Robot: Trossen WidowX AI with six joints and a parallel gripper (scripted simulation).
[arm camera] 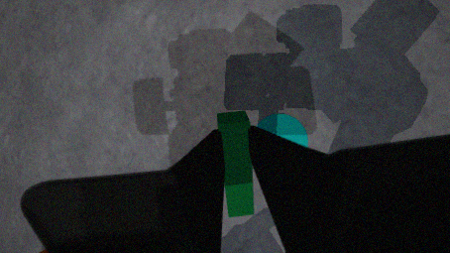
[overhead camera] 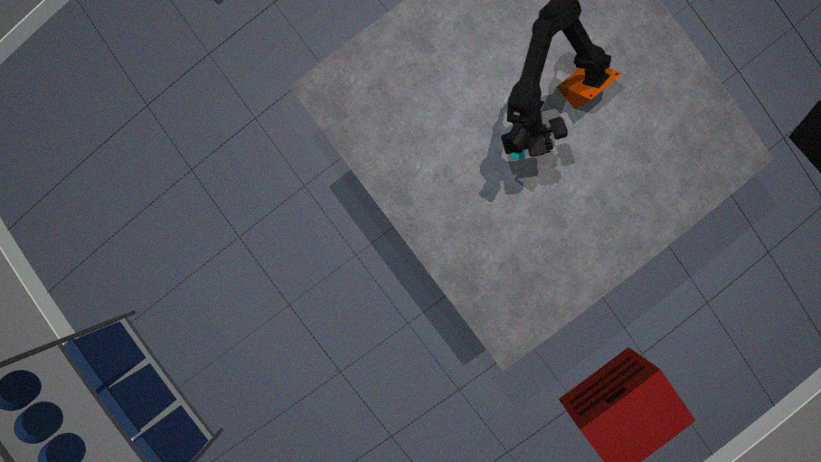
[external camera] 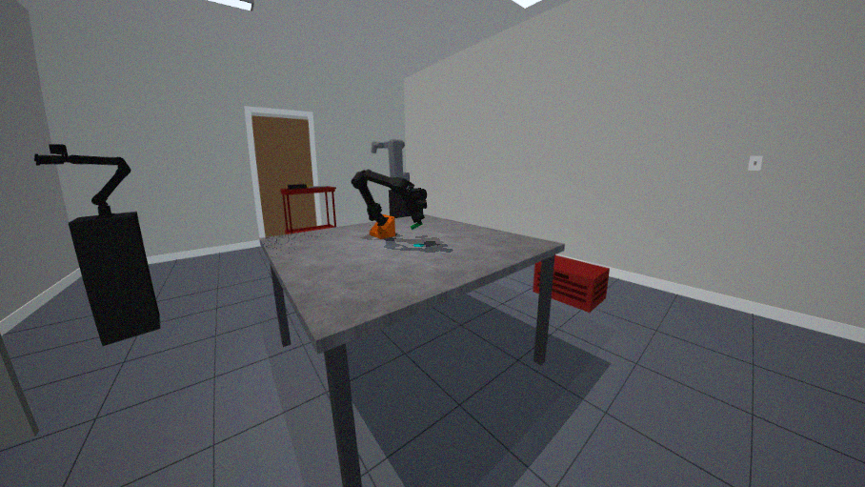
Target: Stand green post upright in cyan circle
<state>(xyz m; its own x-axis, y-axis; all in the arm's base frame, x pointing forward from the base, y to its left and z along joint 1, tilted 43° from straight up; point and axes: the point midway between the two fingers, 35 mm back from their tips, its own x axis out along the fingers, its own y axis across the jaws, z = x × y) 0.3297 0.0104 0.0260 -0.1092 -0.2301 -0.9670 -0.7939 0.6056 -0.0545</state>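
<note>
Right now my gripper tip is 1 cm short of the cyan circle, 3 cm to the left of it and 12 cm above it. The rest, counted from my gripper tip: green post 1 cm behind, 2 cm to the right, 1 cm below.
</note>
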